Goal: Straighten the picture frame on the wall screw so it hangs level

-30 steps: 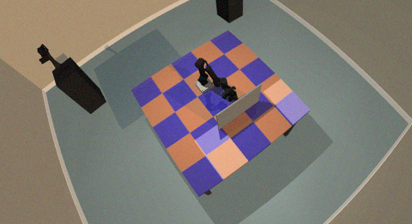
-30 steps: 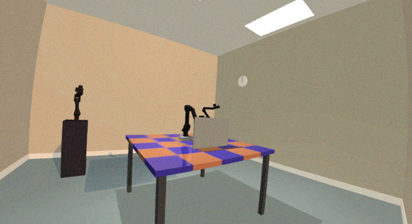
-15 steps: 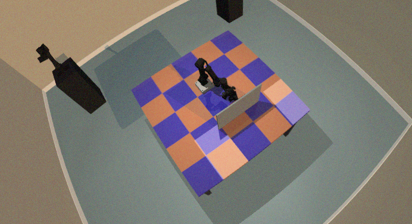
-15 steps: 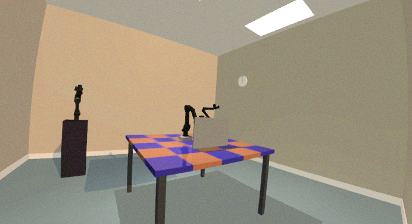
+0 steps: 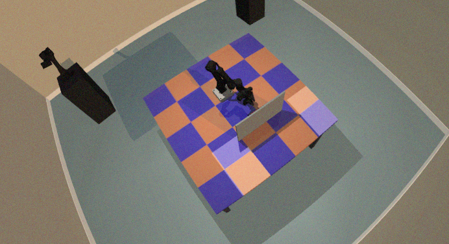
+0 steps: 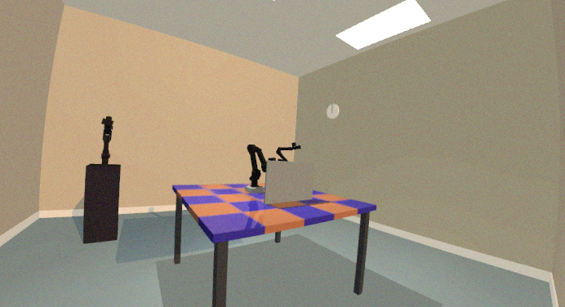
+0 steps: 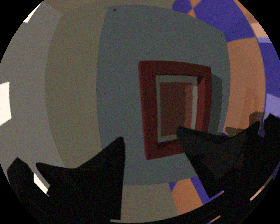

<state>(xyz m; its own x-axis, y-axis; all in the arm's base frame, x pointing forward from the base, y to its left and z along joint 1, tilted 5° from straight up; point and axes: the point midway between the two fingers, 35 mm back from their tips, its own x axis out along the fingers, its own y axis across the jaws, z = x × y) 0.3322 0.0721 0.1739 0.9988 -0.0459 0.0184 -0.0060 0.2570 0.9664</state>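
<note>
The picture frame lies 8 cm ahead of my gripper tip, 6 cm below it and 1 cm to the right of it. From my gripper tip the other things lie so: grey wall panel (9 cm ahead, 7 cm below, 1 cm to the right).
</note>
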